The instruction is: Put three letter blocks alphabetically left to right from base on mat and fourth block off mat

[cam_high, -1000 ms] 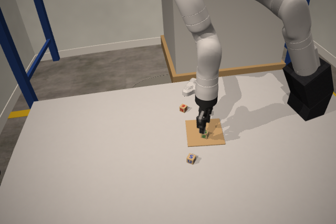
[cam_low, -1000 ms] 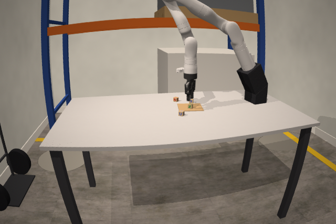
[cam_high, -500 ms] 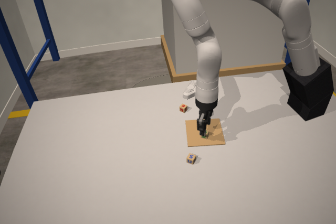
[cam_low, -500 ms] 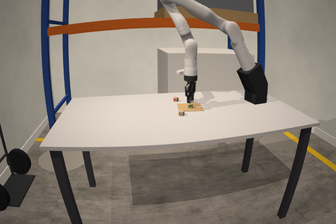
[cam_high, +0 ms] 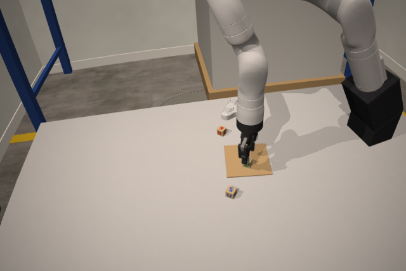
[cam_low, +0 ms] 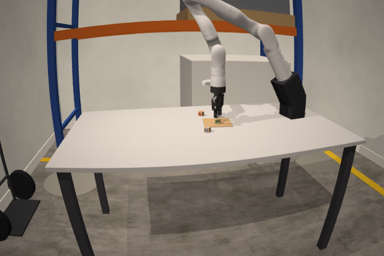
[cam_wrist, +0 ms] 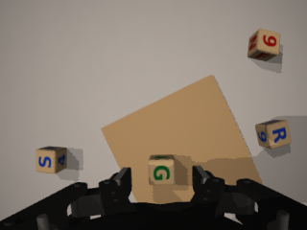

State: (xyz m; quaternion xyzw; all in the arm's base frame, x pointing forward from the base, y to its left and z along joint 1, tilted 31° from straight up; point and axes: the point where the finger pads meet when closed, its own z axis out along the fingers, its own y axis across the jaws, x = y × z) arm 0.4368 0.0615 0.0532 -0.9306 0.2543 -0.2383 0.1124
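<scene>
My hand is 3 cm to the left of the tan mat and 5 cm above it. Round my hand: block: 7 cm ahead, 11 cm to the left, 4 cm below.
</scene>
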